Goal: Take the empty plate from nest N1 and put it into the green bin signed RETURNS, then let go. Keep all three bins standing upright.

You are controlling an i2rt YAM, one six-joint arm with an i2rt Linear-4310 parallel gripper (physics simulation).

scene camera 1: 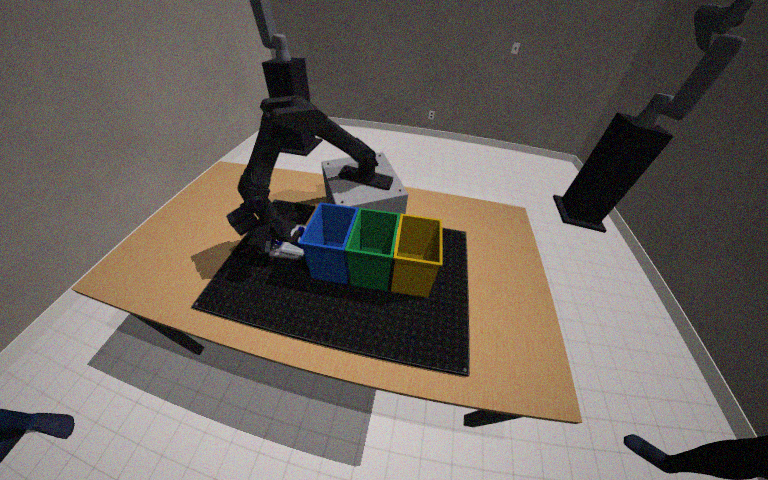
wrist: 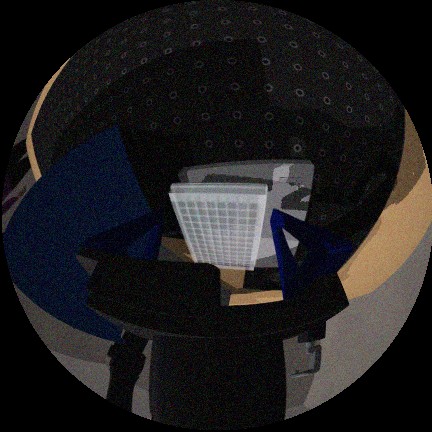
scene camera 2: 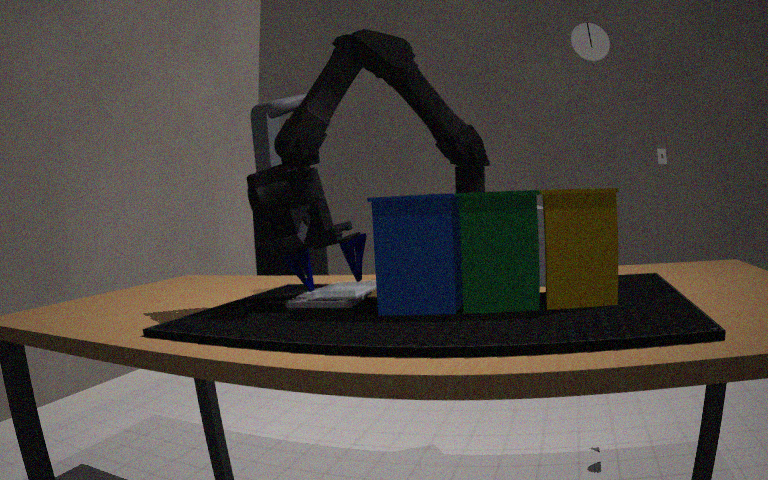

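Where they show: gripper, fingertip midpoint: (scene camera 1: 292, 245) (wrist: 216, 214) (scene camera 2: 335, 286); arm's base at its link origin: (scene camera 1: 366, 178).
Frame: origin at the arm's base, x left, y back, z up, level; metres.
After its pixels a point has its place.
Observation:
The clear-white plate (wrist: 220, 235) @(x -0.181, y -0.258, z -0.137 m) with a grid of wells lies on the light grey nest (wrist: 300, 171) @(x -0.246, y -0.330, z -0.152 m) (scene camera 2: 320, 303) @(x -0.193, y -0.328, z -0.155 m), beside the blue bin. In the wrist view it covers the left part of the nest. No nest label is legible. My gripper (scene camera 1: 287, 240) @(x -0.180, y -0.293, z -0.131 m) (scene camera 2: 334, 284) @(x -0.180, y -0.293, z -0.131 m) (wrist: 216, 214) @(x -0.180, y -0.293, z -0.131 m) is open; its blue fingers stand apart, one to each side of the plate, with the tips close above it in the scene camera 2 view. The green bin (scene camera 1: 370, 271) @(x 0.127, y -0.357, z -0.070 m) (scene camera 2: 498, 254) @(x 0.119, y -0.358, z -0.077 m) stands upright between the other two bins; its sign does not show.
The blue bin (scene camera 1: 327, 266) @(x -0.004, y -0.371, z -0.080 m) (scene camera 2: 416, 254) @(x -0.005, y -0.371, z -0.072 m) (wrist: 85, 210) @(x -0.075, y -0.323, z -0.086 m) stands upright close to my gripper, between it and the green bin. The yellow bin (scene camera 1: 415, 277) @(x 0.258, y -0.344, z -0.065 m) (scene camera 2: 580, 249) @(x 0.249, y -0.345, z -0.075 m) stands upright at the far side. All stand on the black mat (scene camera 1: 339, 316) @(x 0.068, y -0.477, z -0.164 m) (scene camera 2: 453, 336) @(x 0.085, y -0.510, z -0.164 m).

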